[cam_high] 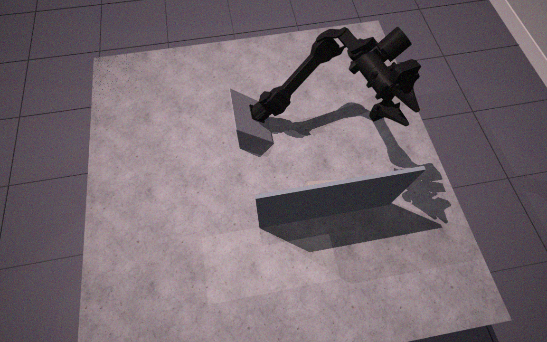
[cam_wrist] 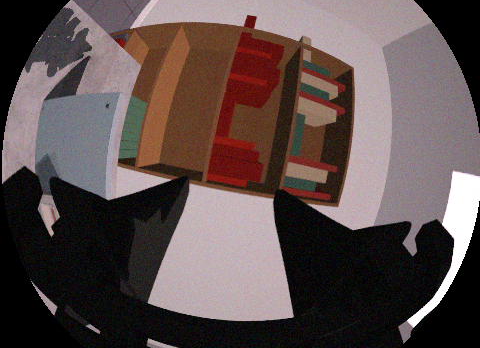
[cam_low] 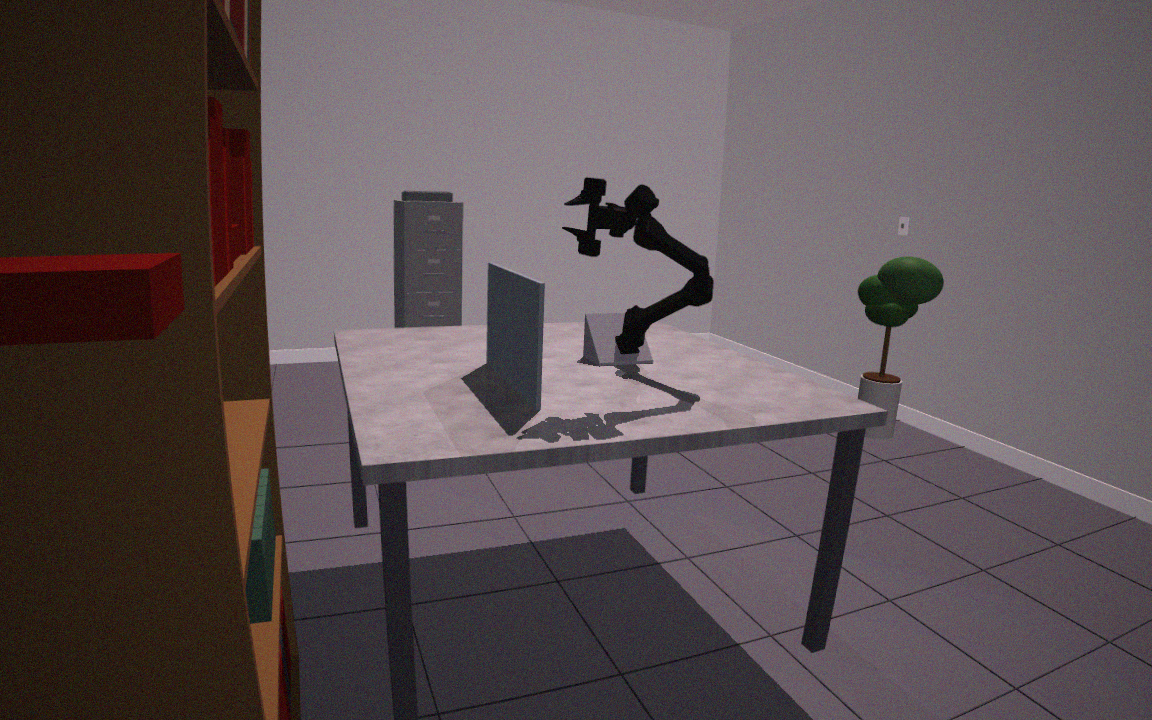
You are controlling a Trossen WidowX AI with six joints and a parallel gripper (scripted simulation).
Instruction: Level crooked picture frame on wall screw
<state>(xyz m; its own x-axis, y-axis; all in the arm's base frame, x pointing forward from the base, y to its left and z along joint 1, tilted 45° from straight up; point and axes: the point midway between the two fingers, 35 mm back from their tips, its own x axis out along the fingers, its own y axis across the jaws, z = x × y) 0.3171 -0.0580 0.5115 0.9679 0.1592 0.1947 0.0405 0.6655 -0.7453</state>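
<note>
Right now my gripper tip is 290 mm above the picture frame, 180 mm to the left of it and 50 mm short of it. The rest, counted from my gripper tip: wall panel 300 mm below, 170 mm to the right, 60 mm ahead.
</note>
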